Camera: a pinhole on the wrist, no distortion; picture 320 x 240 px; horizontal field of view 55.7 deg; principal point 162.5 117.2 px. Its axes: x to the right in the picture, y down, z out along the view. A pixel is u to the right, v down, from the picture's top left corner.
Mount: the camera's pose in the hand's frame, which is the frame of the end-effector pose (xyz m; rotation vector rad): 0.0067 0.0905 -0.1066 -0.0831 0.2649 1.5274
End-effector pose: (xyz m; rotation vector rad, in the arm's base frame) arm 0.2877 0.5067 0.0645 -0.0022 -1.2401 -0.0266
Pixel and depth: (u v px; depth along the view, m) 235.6 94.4 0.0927
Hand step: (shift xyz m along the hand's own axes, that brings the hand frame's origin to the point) 0.0251 0.1322 -0.0226
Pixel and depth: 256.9 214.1 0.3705
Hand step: -0.0645 0.2895 0.2398
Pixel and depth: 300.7 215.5 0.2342
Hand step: -0.0387 0.2494 0.1049
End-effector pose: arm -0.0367 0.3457 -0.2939 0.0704 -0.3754 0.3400
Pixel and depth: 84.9 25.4 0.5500
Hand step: 0.2346 0.0654 0.4389
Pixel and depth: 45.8 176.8 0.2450
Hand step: -0.0140 0.0542 0.1571
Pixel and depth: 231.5 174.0 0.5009
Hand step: -0.0246 0.3155 0.3637
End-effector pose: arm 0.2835 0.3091 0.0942 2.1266 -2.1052 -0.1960
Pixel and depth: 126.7 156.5 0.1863
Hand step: 0.0044 0.1108 0.0814
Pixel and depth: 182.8 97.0 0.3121
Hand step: 0.0649 0.1781 0.1887
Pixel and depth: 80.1 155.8 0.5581
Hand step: -0.0008 0.0677 0.4757
